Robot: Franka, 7 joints.
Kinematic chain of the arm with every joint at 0, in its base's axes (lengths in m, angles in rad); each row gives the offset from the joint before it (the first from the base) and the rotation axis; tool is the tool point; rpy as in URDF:
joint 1: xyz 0 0 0.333 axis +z
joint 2: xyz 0 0 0 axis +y
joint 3: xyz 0 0 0.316 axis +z
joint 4: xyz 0.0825 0 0 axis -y
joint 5: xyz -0.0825 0 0.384 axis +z
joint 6: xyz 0 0 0 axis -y
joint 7: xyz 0.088 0 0 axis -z
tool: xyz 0 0 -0.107 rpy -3.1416 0 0
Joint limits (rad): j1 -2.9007..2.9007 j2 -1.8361..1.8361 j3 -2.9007..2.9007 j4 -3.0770..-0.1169 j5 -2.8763..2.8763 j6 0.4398..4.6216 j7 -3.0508..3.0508
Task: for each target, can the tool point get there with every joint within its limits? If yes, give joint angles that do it. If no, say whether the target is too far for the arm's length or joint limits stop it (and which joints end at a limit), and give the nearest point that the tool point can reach.
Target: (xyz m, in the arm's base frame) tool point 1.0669 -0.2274 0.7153
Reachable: no: too far | nearest point 0.7918 -0.1688 0.6167 | short by 0.298 m
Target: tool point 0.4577 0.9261 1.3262
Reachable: no: too far | nearest point 0.2740 0.5544 0.9276 | short by 0.575 m
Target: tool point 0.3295 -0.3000 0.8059
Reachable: yes | joints -2.3820 0.2171 2.1646 -1.4389 -1.6265 0.8218 1.5856
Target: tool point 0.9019 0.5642 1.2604
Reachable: no: too far | nearest point 0.5482 0.3430 0.8967 | short by 0.553 m
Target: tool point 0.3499 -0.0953 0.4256
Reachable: yes | joints 0.3400 -0.3542 -0.8954 -2.4975 1.0633 1.2222 2.4189
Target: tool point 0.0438 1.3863 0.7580
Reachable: no: too far | nearest point 0.0259 0.8198 0.5843 | short by 0.593 m
